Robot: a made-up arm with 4 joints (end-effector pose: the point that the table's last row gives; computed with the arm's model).
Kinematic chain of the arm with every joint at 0, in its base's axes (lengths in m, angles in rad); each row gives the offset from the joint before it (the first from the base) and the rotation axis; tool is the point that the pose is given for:
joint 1: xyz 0 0 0.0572 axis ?
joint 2: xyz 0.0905 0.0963 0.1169 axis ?
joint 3: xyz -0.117 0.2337 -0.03 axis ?
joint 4: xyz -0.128 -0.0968 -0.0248 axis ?
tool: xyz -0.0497 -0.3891 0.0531
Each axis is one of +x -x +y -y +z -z.
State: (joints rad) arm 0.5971 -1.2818 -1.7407 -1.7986
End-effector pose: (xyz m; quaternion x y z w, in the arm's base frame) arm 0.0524 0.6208 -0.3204 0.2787 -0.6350 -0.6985 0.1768
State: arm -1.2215 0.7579 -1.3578 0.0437
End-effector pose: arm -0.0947 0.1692 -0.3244 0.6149 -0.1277 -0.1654 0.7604
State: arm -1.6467 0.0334 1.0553 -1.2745
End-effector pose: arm 0.0471 0.2148 0.5388 -0.6512 -0.0635 -0.2941 0.6968
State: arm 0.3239 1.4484 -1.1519 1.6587
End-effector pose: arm 0.0753 -0.0674 -0.2916 -0.2465 0.6761 0.6928 0.0470
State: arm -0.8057 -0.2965 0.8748 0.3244
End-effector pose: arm -0.0333 0.2261 0.5435 -0.2795 0.3435 -0.5264 0.7258
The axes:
joint 1: +z
joint 2: +z
joint 3: -x
joint 4: +y

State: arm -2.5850 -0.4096 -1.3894 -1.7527
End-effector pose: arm 0.2925 -0.3129 -0.3489 0.5587 0.4519 0.5264 0.4545
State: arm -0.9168 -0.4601 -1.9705 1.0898
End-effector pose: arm 0.4642 0.2772 -0.3206 0.7324 -0.2316 0.0333 0.6394
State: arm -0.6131 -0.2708 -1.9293 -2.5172
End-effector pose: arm 0.3627 0.5228 -0.2769 0.0037 0.5980 0.7818 0.1763
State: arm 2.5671 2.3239 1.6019 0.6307
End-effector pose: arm 0.1181 0.2707 0.6283 -0.3854 0.6034 -0.5952 0.3650
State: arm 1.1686 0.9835 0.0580 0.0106
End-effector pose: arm 0.3170 0.0123 0.2010 -0.0184 -0.0230 0.8796 0.4747
